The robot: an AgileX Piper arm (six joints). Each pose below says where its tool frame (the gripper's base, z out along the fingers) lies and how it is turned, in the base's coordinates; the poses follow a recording.
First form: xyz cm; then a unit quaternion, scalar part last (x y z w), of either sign.
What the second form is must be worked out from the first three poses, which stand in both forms.
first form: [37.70 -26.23 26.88 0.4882 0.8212 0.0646 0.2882]
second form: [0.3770 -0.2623 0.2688 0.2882 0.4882 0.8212 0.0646]
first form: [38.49 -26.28 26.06 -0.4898 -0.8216 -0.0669 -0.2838]
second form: [0.3849 -0.2628 0.2606 0.2838 0.4898 0.8216 0.0669]
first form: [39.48 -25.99 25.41 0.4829 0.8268 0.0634 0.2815]
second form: [0.3948 -0.2599 0.2541 0.2815 0.4829 0.8268 0.0634]
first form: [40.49 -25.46 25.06 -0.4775 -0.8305 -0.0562 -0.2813]
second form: [0.4049 -0.2546 0.2506 0.2813 0.4775 0.8305 0.0562]
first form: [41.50 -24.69 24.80 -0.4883 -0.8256 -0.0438 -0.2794]
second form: [0.4150 -0.2469 0.2480 0.2794 0.4883 0.8256 0.0438]
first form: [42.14 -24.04 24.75 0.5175 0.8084 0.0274 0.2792]
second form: [0.4214 -0.2404 0.2475 0.2792 0.5175 0.8084 0.0274]
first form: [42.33 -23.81 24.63 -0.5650 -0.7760 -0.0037 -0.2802]
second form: [0.4233 -0.2381 0.2463 0.2802 0.5650 0.7760 0.0037]
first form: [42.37 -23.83 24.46 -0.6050 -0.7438 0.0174 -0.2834]
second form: [0.4237 -0.2383 0.2446 0.2834 0.6050 0.7438 -0.0174]
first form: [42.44 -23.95 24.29 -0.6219 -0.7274 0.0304 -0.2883]
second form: [0.4244 -0.2395 0.2429 0.2883 0.6219 0.7274 -0.0304]
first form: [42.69 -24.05 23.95 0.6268 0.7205 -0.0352 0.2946]
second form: [0.4269 -0.2405 0.2395 0.2946 0.6268 0.7205 -0.0352]
